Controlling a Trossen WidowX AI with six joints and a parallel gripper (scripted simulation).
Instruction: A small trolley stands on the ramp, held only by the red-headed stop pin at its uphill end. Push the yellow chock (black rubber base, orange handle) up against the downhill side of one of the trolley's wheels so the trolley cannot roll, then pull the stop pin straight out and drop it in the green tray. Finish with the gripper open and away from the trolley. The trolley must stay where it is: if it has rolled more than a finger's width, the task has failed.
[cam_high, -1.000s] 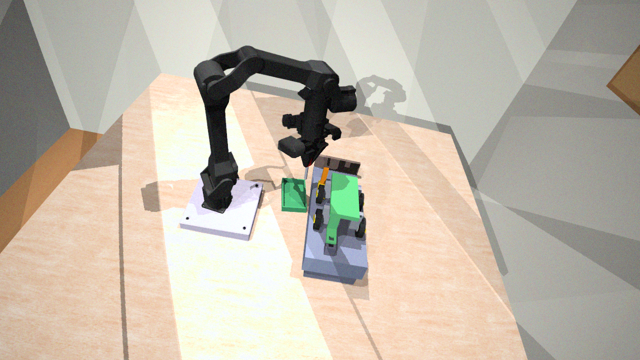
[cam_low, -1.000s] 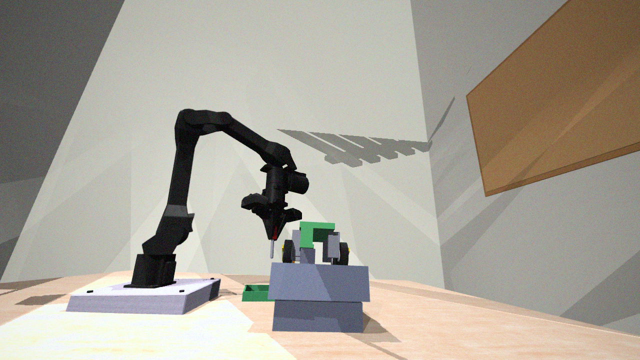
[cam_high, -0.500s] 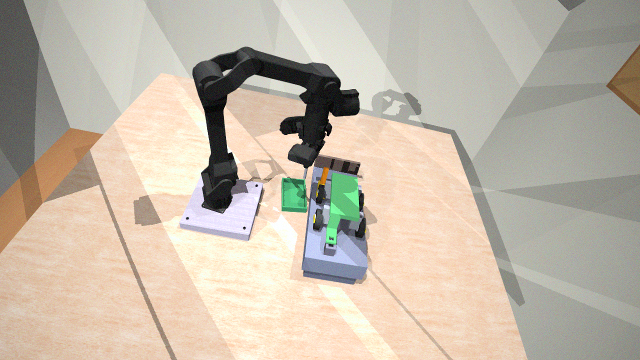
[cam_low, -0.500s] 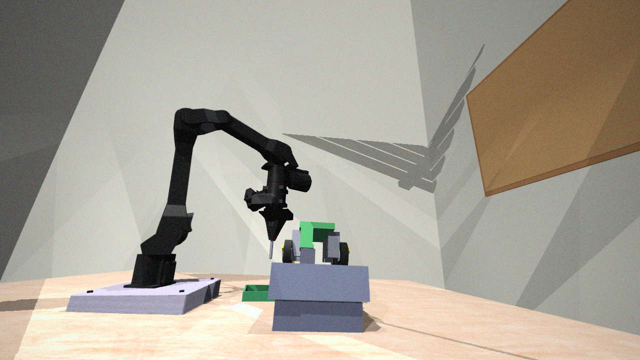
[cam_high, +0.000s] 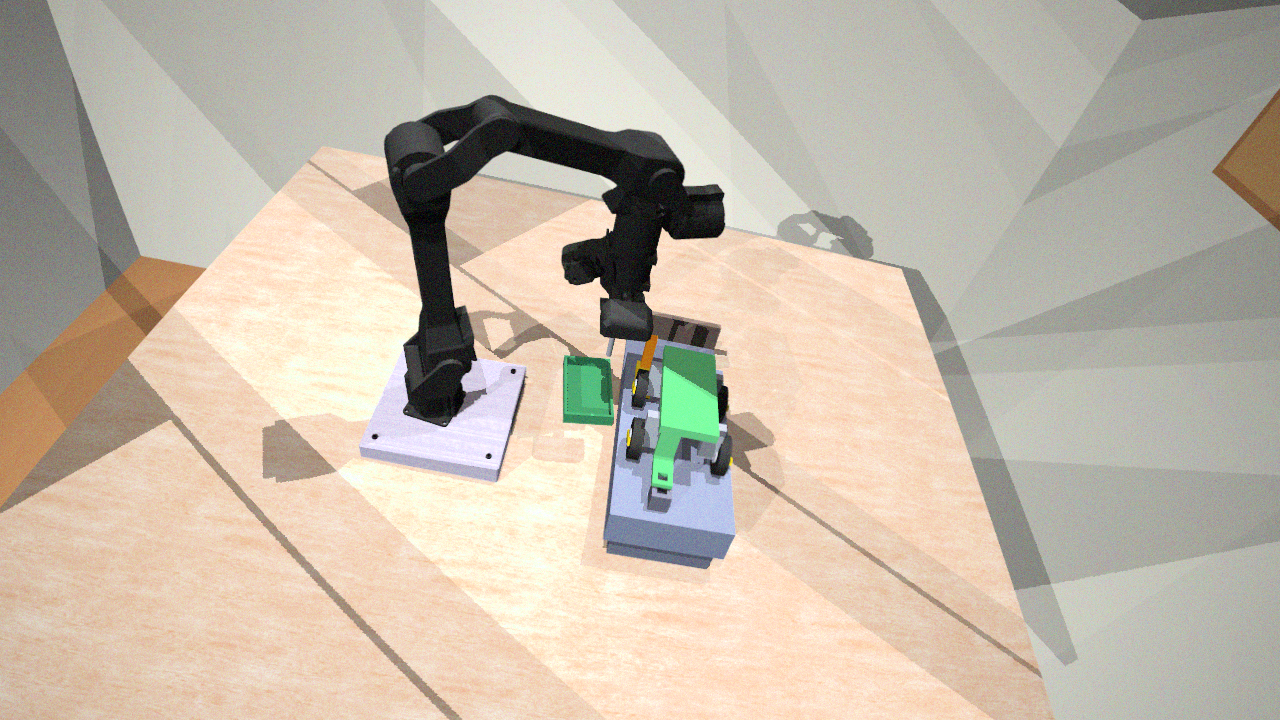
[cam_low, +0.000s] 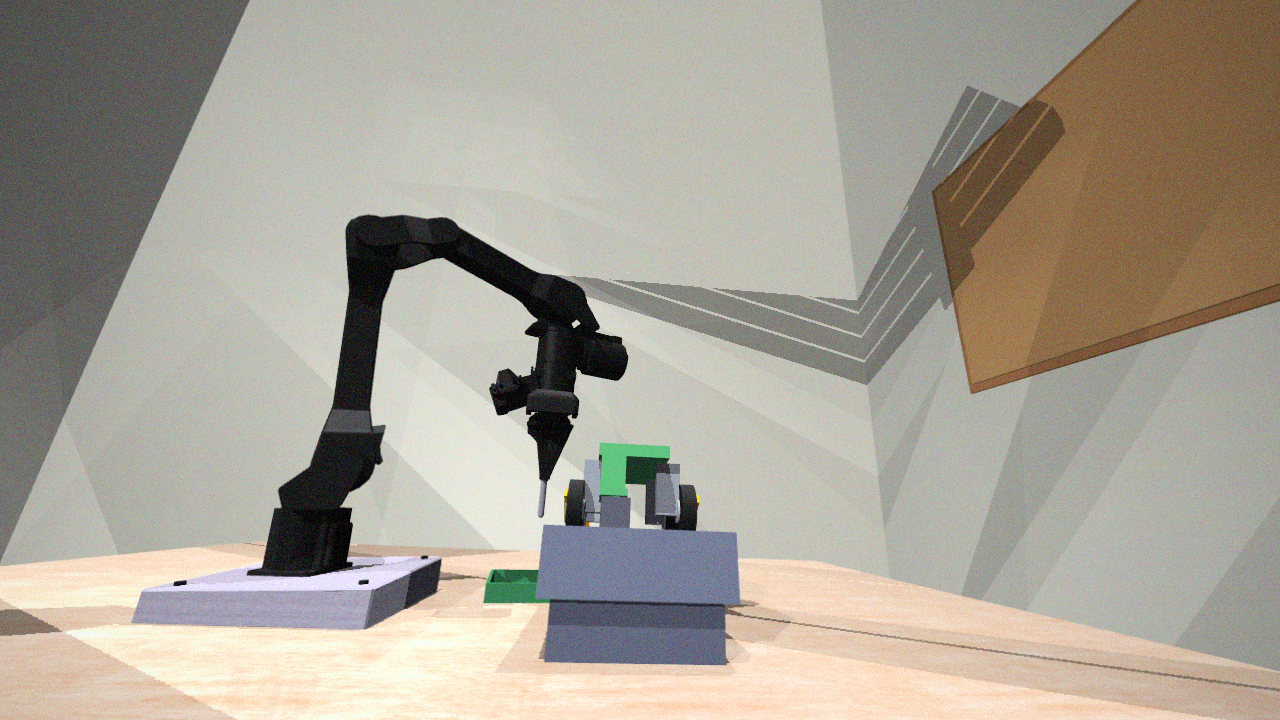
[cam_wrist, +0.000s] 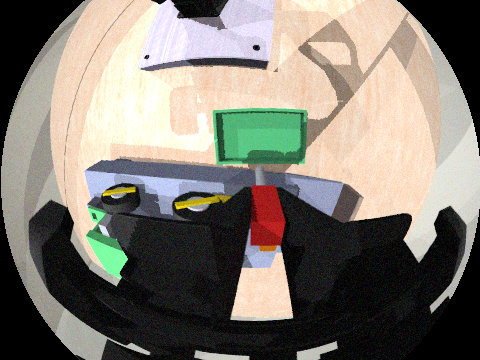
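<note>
Right now my gripper tip is 14 cm above the green tray and 2 cm past it. Also, from my gripper tip: yellow chock: 6 cm ahead, 5 cm below; then red-headed stop pin: right at my gripper tip; then trolley: 12 cm ahead, 8 cm to the right, 2 cm below.
</note>
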